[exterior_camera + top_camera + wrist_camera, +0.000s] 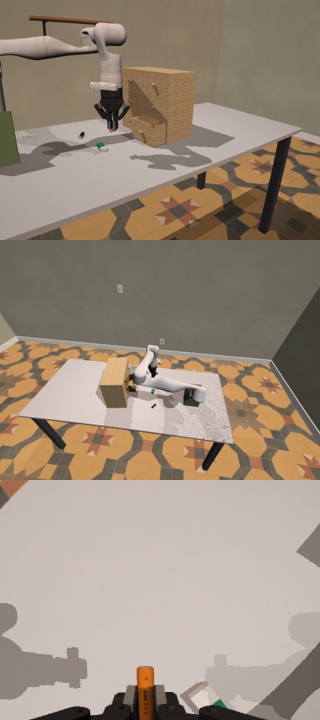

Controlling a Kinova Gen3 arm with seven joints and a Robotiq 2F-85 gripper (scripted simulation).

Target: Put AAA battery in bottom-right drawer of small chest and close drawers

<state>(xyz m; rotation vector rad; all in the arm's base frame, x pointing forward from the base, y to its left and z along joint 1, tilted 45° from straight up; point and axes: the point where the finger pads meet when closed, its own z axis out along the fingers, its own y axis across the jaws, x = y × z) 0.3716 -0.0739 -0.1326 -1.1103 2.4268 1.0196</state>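
My hand is 2 cm past the white eraser, 8 cm to the right of it and 12 cm above it. From my hand the other things lie so: orange AAA battery (1 cm below); then small black cylinder (6 cm behind, 26 cm to the left, 11 cm below).
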